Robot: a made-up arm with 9 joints. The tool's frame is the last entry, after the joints.
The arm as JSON. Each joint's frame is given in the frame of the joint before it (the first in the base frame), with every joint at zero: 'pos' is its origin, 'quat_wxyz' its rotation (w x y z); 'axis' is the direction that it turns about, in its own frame. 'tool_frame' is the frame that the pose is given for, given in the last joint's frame.
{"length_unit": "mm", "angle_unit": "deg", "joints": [
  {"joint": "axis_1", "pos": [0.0, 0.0, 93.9], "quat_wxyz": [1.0, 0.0, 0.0, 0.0], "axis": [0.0, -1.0, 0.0]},
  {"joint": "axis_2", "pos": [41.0, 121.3, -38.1], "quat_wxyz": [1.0, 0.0, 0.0, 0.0], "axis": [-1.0, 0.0, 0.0]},
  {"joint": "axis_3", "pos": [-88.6, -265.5, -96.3], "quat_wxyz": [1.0, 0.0, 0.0, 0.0], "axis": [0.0, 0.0, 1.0]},
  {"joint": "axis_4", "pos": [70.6, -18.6, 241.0], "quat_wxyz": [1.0, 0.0, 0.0, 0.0], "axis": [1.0, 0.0, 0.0]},
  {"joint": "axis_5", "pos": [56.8, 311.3, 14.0], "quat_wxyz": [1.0, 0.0, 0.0, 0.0], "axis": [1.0, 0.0, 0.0]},
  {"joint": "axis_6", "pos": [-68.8, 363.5, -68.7], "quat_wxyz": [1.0, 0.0, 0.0, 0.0], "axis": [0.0, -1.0, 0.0]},
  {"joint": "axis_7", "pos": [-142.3, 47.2, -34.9], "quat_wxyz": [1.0, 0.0, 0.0, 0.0], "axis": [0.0, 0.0, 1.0]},
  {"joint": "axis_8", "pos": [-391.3, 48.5, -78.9], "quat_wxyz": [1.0, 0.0, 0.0, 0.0], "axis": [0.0, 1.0, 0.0]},
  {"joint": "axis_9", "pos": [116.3, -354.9, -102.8], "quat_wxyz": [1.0, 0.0, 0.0, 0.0], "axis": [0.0, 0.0, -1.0]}
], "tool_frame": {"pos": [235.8, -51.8, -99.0], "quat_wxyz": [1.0, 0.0, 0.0, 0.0]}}
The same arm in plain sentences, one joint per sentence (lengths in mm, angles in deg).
The arm has nine revolute joints in a row. What follows holds with every joint at zero, and every direction is one of the base frame's. Joint 1 lies 93.9 mm along +z from the base frame's origin and turns about -y. Joint 2 lies 41.0 mm along +x and 121.3 mm along +y and 38.1 mm along -z from joint 1 and turns about -x. Joint 3 lies 88.6 mm along -x and 265.5 mm along -y and 96.3 mm along -z from joint 2 and turns about +z. Joint 4 lies 70.6 mm along +x and 18.6 mm along -y and 241.0 mm along +z from joint 3 and turns about +x. Joint 5 lies 56.8 mm along +x and 311.3 mm along +y and 14.0 mm along +z from joint 4 and turns about +x. Joint 6 lies 68.8 mm along -x and 363.5 mm along +y and 68.7 mm along -z from joint 5 and turns about -y. Joint 7 lies 142.3 mm along -x and 47.2 mm along +y and 34.9 mm along -z from joint 6 and turns about +z. Joint 8 lies 391.3 mm along -x and 48.5 mm along +y and 78.9 mm along -z from joint 7 and turns about +y. Joint 9 lies 116.3 mm along +x and 354.9 mm along -y and 102.8 mm along -z from joint 8 and turns about -z. The tool frame, which is the frame that the pose is given for, lies 235.8 mm along +x and 51.8 mm along -y and 99.0 mm along -z from joint 9; its axes are parallel to the base frame's.
